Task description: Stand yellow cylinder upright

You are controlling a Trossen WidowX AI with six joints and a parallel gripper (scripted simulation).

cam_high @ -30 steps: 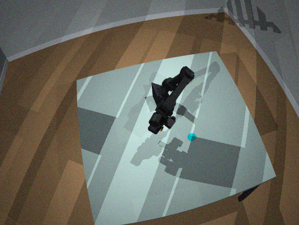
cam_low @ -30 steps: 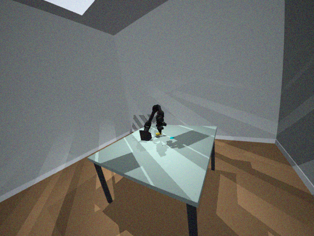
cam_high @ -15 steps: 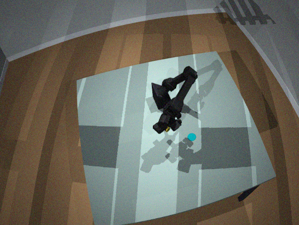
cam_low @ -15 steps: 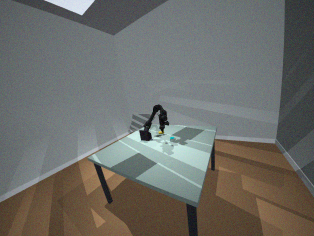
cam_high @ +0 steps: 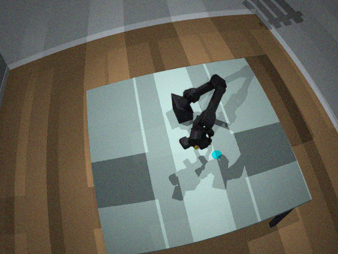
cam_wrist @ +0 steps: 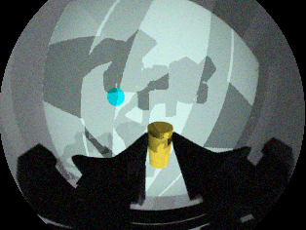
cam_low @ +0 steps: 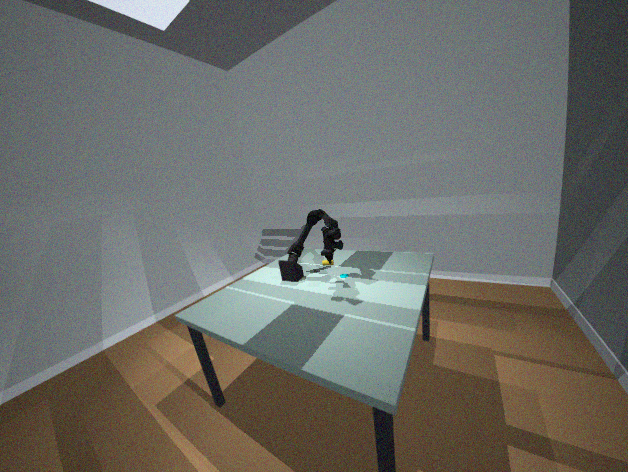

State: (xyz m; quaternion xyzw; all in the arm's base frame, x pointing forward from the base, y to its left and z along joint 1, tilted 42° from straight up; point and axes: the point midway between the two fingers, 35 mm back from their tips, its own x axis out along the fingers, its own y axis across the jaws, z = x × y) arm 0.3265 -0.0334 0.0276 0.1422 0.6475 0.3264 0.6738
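The cyan circle lies 10 mm ahead of my gripper tip, 130 mm to the left of it and 150 mm below it. Also, from my gripper tip: yellow tall cylinder (20 mm behind, 10 mm to the right).
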